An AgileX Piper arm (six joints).
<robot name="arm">
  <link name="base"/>
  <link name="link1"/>
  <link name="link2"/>
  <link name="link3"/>
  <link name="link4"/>
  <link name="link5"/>
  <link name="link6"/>
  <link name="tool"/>
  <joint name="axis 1" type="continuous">
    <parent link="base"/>
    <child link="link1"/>
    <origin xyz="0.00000 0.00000 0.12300" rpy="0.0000 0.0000 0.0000"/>
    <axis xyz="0 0 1"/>
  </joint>
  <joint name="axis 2" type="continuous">
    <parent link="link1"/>
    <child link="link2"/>
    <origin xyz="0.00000 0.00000 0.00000" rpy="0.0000 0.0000 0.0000"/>
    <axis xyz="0 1 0"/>
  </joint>
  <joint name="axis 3" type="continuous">
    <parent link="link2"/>
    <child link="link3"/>
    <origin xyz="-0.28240 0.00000 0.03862" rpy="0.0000 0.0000 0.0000"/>
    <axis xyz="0 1 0"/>
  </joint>
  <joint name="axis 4" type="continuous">
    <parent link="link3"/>
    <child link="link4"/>
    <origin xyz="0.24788 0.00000 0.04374" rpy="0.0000 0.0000 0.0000"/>
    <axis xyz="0.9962 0 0.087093"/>
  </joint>
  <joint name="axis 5" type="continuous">
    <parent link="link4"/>
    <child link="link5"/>
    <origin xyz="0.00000 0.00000 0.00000" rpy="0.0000 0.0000 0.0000"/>
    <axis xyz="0 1 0"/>
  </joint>
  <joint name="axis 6" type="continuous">
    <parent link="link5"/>
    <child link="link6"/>
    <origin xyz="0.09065 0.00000 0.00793" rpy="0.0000 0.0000 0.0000"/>
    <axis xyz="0.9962 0 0.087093"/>
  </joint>
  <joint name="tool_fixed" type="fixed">
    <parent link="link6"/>
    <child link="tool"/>
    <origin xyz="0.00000 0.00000 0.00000" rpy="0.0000 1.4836 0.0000"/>
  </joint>
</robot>
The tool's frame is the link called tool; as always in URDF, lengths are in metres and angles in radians. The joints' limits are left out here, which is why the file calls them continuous.
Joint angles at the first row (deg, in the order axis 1, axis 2, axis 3, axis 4, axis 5, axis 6):
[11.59, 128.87, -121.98, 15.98, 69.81, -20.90]
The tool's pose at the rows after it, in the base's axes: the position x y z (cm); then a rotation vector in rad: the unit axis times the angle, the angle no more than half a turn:
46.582 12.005 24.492 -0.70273 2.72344 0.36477
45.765 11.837 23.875 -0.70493 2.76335 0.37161
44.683 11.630 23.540 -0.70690 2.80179 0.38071
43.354 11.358 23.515 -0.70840 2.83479 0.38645
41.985 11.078 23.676 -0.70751 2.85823 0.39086
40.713 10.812 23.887 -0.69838 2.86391 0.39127
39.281 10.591 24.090 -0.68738 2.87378 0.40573
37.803 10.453 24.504 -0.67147 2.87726 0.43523
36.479 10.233 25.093 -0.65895 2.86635 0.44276
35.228 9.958 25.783 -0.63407 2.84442 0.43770
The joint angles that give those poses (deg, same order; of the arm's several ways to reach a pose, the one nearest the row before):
[11.59, 127.58, -118.82, 16.33, 69.81, -20.79]
[11.59, 126.17, -115.12, 16.33, 69.81, -20.79]
[11.59, 124.16, -110.96, 16.42, 69.91, -20.79]
[11.59, 121.48, -106.38, 16.42, 69.91, -20.79]
[11.59, 118.61, -101.95, 16.45, 69.68, -20.79]
[11.59, 115.67, -97.59, 16.55, 68.45, -20.79]
[11.59, 112.63, -93.16, 17.16, 67.60, -20.79]
[11.59, 109.46, -89.09, 18.41, 67.00, -20.79]
[11.59, 106.27, -85.59, 18.92, 66.01, -20.79]
[11.59, 102.92, -82.26, 19.04, 64.38, -20.33]

